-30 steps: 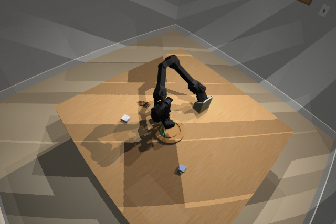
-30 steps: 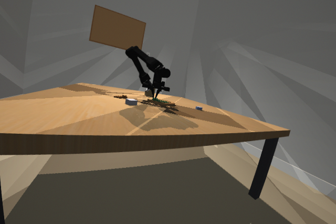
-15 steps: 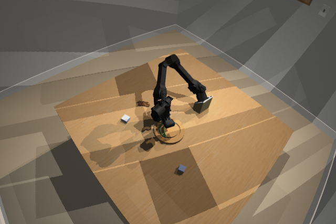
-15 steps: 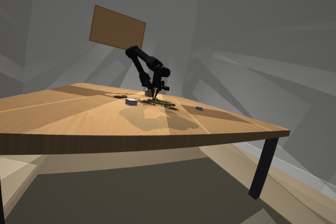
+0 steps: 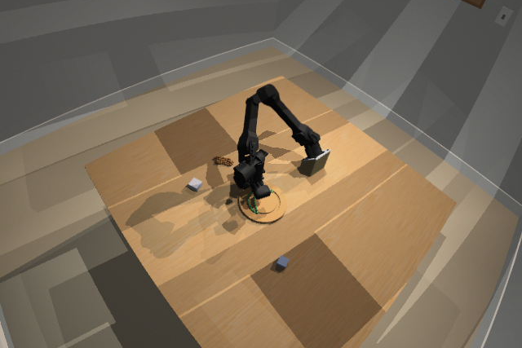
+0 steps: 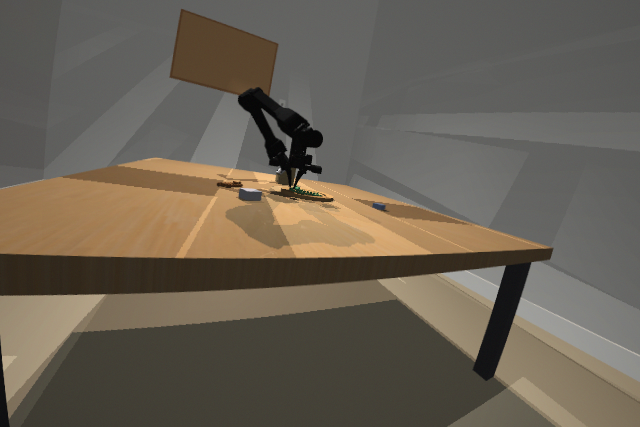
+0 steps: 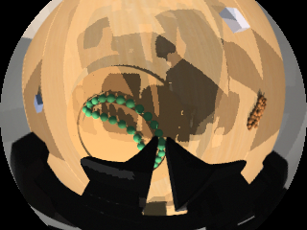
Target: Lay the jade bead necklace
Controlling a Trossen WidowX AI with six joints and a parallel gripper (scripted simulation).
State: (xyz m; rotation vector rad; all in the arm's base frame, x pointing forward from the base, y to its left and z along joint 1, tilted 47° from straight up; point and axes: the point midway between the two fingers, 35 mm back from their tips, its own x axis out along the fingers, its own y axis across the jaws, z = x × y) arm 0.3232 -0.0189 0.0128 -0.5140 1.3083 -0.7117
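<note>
The round wooden bead board lies 1 cm behind my gripper tip, 6 cm to the left of it and 1 cm below it. From my gripper tip the other things lie so: blue block 8 cm ahead, 32 cm to the left, 1 cm below; then pale grey block 19 cm ahead, 15 cm to the right.
</note>
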